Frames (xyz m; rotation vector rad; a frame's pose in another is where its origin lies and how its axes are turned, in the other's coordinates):
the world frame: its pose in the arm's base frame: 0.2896 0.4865 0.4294 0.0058 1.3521 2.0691
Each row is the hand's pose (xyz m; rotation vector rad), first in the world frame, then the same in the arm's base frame.
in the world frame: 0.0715 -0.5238 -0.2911 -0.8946 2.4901 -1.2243
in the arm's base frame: 0.4047 0.4174 -0.1590 2.9668 -0.2921 -0.3352
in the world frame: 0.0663 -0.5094 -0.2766 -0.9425 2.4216 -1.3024
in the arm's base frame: 0.4063 0.4230 -0.1387 3.0389 -0.2423 -0.3519
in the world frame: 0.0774 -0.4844 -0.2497 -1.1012 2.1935 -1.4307
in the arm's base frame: 0.3939 0.4444 -0.1094 -3.0052 0.0805 0.4704
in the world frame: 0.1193 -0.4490 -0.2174 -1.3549 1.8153 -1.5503
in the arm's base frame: 0.3538 0.4838 -0.0795 -2.7220 -0.1889 0.6404
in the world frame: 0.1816 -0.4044 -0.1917 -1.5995 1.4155 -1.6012
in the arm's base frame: 0.2907 0.5261 -0.0519 -2.4215 -0.4547 0.7947
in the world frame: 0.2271 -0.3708 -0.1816 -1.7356 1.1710 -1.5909
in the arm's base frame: 0.2411 0.5497 -0.0350 -2.2349 -0.6059 0.8880
